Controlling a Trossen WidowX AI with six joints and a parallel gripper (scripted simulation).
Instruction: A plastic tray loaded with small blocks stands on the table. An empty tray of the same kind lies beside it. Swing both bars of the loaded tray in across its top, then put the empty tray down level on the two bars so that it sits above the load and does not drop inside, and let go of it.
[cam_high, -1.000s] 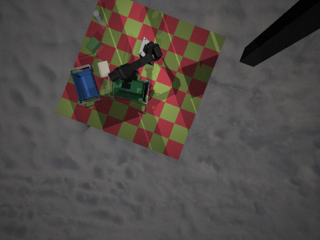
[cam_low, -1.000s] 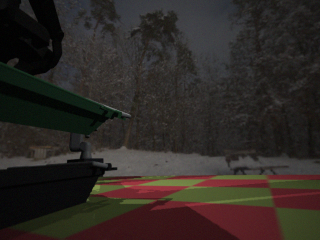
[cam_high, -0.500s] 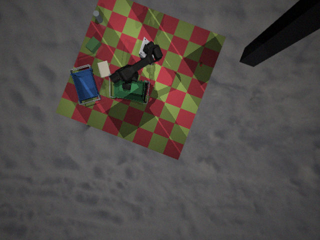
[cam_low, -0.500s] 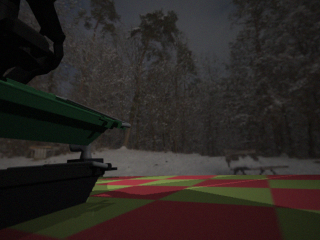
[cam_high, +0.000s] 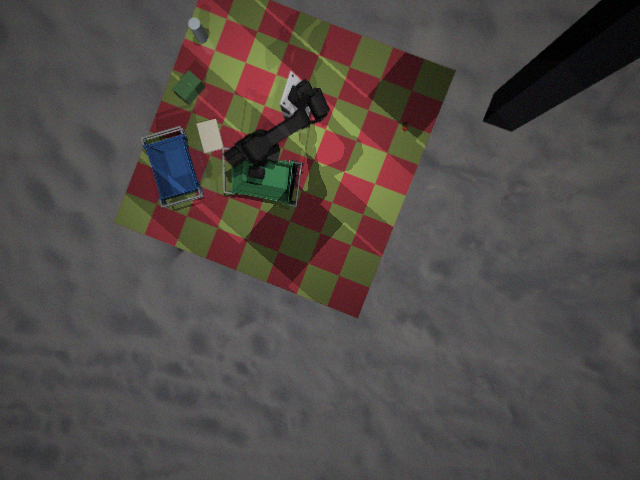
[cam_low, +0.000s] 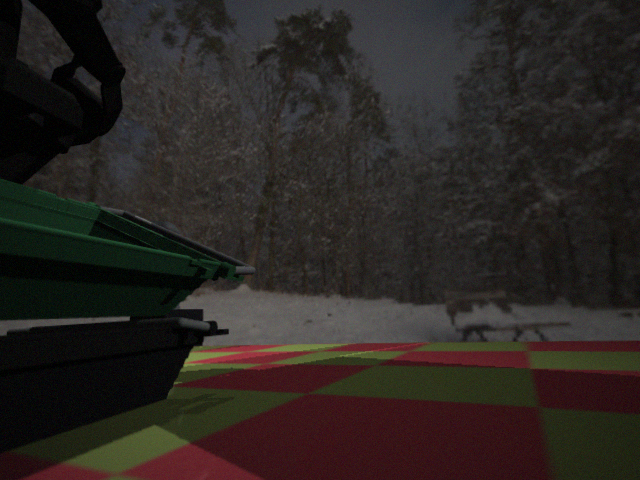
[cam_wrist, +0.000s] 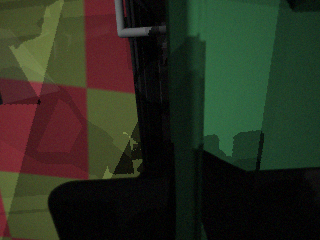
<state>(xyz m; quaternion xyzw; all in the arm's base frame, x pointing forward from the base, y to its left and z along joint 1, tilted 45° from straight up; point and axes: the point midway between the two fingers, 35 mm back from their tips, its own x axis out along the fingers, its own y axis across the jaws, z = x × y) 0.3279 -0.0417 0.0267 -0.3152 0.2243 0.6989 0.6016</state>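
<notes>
Now: gripper tip 8 cm short of the green tray and 1 cm to the right of it. From my gripper tip the other things lie so: cream block 35 cm to the right, 14 cm below, 5 cm behind; then green block 52 cm to the right, 23 cm behind, 12 cm below.
</notes>
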